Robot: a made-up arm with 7 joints.
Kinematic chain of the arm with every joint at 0, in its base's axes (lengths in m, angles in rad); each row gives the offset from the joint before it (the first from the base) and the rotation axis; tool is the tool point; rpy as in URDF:
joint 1: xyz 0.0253 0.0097 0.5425 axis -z
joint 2: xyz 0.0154 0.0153 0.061 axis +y
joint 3: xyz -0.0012 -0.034 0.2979 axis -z
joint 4: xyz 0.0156 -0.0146 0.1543 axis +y
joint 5: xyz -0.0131 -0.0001 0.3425 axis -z
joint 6: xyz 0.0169 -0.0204 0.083 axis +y
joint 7: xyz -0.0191 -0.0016 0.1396 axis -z
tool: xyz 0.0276 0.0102 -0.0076 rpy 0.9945 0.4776 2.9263
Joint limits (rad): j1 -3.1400..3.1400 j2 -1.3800..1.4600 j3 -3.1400..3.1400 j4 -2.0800..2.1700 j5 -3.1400..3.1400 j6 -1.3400..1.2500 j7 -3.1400..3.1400
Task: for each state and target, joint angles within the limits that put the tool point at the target. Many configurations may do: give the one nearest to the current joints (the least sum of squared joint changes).
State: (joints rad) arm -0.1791 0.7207 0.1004 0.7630 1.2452 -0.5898 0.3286
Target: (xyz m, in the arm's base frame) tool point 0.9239 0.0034 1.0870
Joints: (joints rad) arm -0.0530 0.9468 0.1449 0.2683 1.2343 -0.2494 0.3840
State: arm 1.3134 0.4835 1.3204 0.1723 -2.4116 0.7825 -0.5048
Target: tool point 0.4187 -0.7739 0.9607
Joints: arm 1.2489 1.1102 1.4079 -0.0811 -2.3576 1.1290 -0.4417
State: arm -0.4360 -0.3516 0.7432 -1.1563 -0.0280 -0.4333 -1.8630
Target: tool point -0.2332 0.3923 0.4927
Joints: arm 0.1969 -0.9067 0.8867 -1.8869 -0.0057 -0.4916 -1.8784
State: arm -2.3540 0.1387 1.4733 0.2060 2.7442 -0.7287 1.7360
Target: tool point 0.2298 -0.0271 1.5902
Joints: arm -2.4027 -0.2233 1.5507 0.1992 2.6770 -0.0551 1.6657
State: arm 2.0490 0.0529 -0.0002 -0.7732 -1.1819 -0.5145 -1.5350
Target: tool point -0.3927 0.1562 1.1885
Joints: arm 1.6018 0.2628 -0.7497 -1.3199 -1.1606 -0.6885 -1.5739
